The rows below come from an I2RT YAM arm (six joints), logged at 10 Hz.
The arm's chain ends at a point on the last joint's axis. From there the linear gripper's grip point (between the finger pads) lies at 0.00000 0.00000 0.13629 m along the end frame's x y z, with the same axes.
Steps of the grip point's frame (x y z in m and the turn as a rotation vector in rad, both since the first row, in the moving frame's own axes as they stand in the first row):
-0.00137 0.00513 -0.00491 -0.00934 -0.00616 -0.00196
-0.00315 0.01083 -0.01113 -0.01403 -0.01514 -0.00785
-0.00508 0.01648 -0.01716 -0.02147 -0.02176 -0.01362
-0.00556 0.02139 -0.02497 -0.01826 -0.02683 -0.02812
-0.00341 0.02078 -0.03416 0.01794 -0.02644 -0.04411
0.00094 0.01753 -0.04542 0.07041 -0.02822 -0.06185
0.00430 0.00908 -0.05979 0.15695 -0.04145 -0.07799
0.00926 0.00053 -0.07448 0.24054 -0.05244 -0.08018
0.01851 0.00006 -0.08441 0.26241 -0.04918 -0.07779
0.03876 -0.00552 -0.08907 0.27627 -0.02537 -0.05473
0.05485 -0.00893 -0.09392 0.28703 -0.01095 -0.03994
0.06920 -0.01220 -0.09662 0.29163 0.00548 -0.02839
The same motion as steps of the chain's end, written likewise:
-0.00053 0.00386 -0.00490 -0.00934 -0.00616 -0.00196
-0.00109 0.00891 -0.01110 -0.01403 -0.01514 -0.00785
-0.00213 0.01353 -0.01710 -0.02147 -0.02176 -0.01362
-0.00194 0.01885 -0.02490 -0.01826 -0.02683 -0.02812
0.00025 0.02314 -0.03409 0.01794 -0.02644 -0.04411
0.00508 0.02699 -0.04503 0.07041 -0.02822 -0.06185
0.01075 0.03014 -0.05800 0.15695 -0.04145 -0.07799
0.01763 0.03266 -0.07037 0.24054 -0.05244 -0.08018
0.02651 0.03511 -0.07958 0.26241 -0.04918 -0.07779
0.04320 0.03154 -0.08386 0.27627 -0.02537 -0.05473
0.05710 0.02961 -0.08834 0.28703 -0.01095 -0.03994
0.06902 0.02699 -0.09086 0.29163 0.00548 -0.02839

